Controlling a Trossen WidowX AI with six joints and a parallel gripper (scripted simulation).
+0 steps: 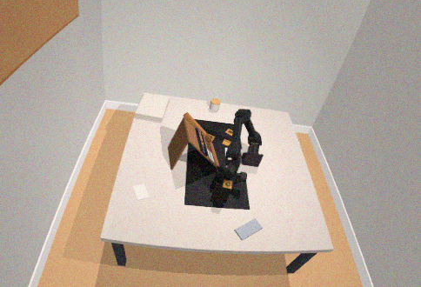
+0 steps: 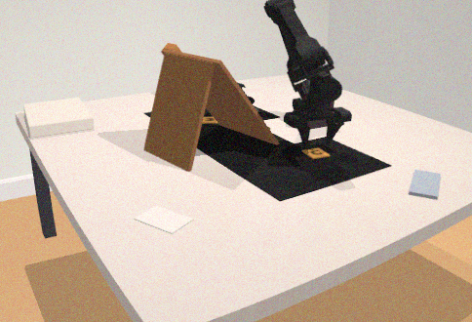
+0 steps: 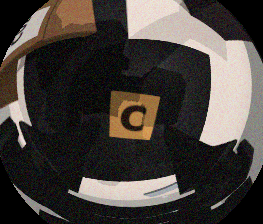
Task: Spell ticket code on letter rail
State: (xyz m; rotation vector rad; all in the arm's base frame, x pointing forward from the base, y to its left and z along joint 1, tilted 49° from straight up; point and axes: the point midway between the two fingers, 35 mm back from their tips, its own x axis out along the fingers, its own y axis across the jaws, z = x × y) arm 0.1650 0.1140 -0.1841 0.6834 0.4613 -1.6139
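Right now my gripper tip is 20 mm above the letter tile marked c. Also, from my gripper tip: black mat (40 mm ahead, 210 mm to the right, 20 mm below); then white ticket (130 mm ahead, 150 mm to the right, 70 mm above); then blue-grey card (110 mm behind, 300 mm to the left, 20 mm below).
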